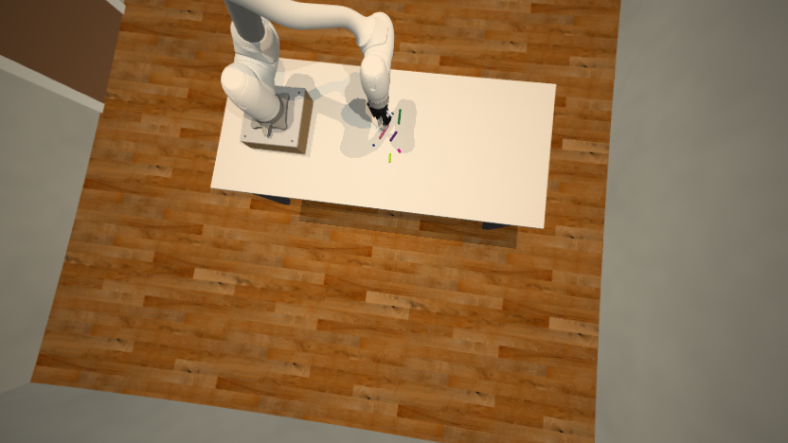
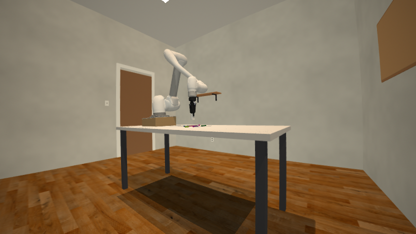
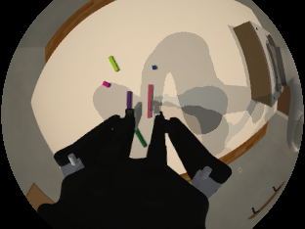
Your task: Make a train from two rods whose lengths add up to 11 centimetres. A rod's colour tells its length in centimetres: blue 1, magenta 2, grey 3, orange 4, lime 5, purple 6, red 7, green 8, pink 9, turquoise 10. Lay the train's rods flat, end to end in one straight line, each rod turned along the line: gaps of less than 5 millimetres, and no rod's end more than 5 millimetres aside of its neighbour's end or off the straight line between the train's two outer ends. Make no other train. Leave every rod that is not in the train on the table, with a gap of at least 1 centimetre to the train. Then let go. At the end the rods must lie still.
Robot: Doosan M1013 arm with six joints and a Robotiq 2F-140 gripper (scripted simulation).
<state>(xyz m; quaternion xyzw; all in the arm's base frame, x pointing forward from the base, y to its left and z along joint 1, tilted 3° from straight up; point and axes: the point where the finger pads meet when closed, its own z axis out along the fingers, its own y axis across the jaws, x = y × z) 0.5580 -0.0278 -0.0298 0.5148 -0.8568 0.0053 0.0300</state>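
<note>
My hand is 10 cm above the pink rod. From my hand the other things lie so: tiny blue rod: 5 cm behind, 8 cm to the right, 10 cm below; then purple rod: 5 cm ahead, 2 cm to the right, 10 cm below; then green rod: 8 cm ahead, 9 cm to the left, 10 cm below.
</note>
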